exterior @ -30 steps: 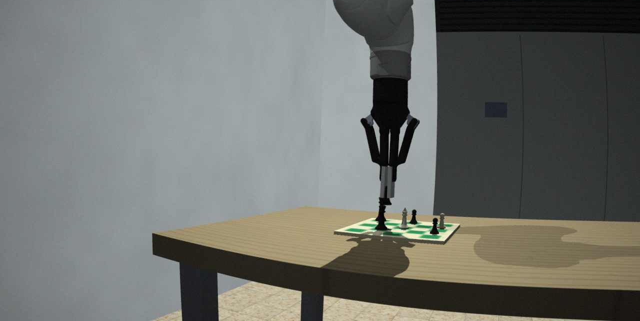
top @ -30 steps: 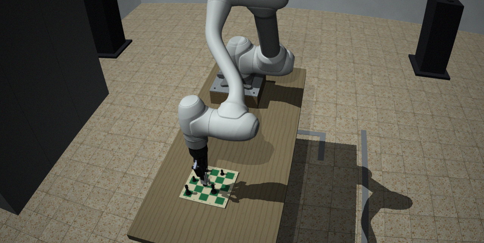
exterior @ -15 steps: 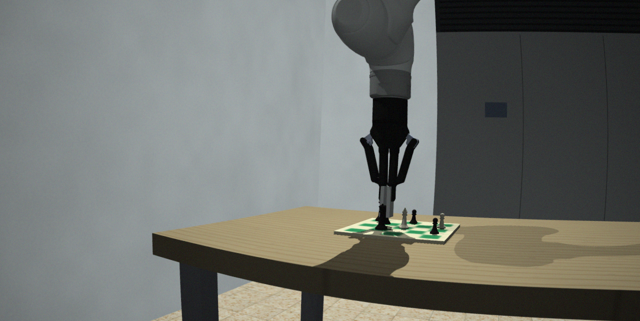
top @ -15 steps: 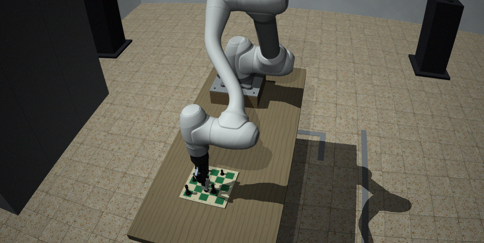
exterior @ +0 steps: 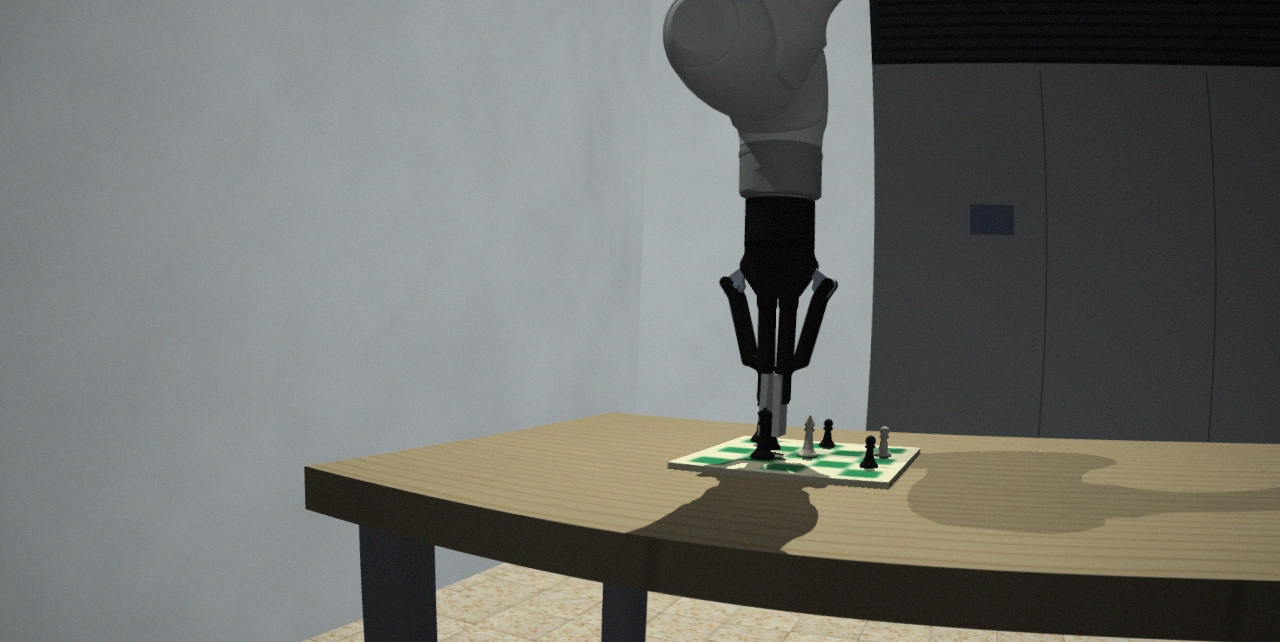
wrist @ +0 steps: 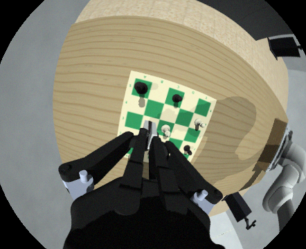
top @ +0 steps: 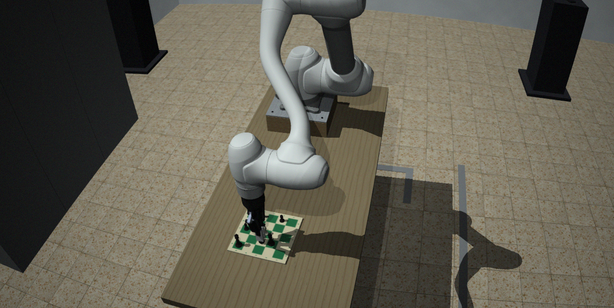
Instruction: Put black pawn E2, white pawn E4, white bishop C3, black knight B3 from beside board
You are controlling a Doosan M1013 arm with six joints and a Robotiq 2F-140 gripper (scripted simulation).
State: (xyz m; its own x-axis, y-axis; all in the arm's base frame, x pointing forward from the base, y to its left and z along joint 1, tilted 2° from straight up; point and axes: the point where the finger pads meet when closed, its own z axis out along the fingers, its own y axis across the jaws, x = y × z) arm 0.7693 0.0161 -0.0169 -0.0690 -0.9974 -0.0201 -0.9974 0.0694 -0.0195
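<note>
My hand is 30 mm above the black knight. The rest, counted from my hand: white bishop (40 mm behind, 30 mm below); white pawn (120 mm behind, 30 mm to the right, 40 mm below); green-and-cream chessboard (40 mm behind, 60 mm below).
</note>
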